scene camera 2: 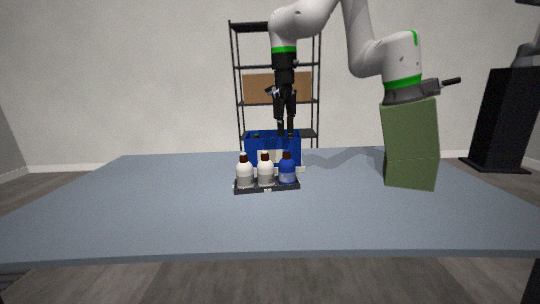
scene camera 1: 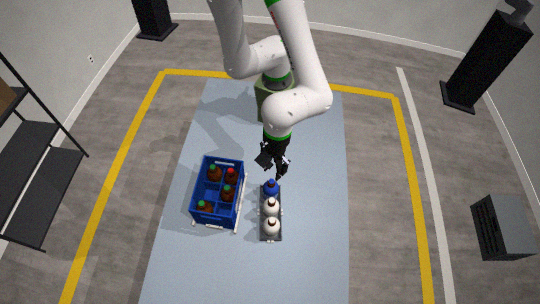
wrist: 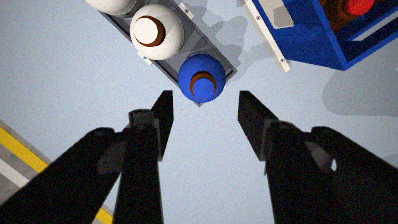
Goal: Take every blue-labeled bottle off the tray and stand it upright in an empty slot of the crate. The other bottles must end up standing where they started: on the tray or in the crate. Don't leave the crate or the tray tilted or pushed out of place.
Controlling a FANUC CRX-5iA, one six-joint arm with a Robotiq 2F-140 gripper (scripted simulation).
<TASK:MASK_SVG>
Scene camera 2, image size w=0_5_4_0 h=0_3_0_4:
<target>gripper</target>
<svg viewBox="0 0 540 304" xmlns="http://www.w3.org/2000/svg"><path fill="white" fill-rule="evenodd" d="M294 70L274 71L274 81L277 89L275 92L272 92L273 116L277 122L278 136L284 137L283 117L285 105L288 116L287 133L294 133L293 119L296 114L297 90L292 88L292 84L294 84Z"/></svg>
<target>blue crate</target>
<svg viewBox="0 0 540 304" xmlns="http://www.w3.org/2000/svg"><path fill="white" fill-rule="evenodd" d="M296 131L293 129L293 137L287 138L287 129L284 129L284 137L278 136L277 129L248 130L243 139L244 151L253 168L257 168L257 164L261 160L262 151L268 151L269 159L273 162L274 167L278 167L280 159L283 158L282 153L284 149L290 150L289 152L291 153L291 158L295 161L295 166L301 166L301 139Z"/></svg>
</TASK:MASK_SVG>
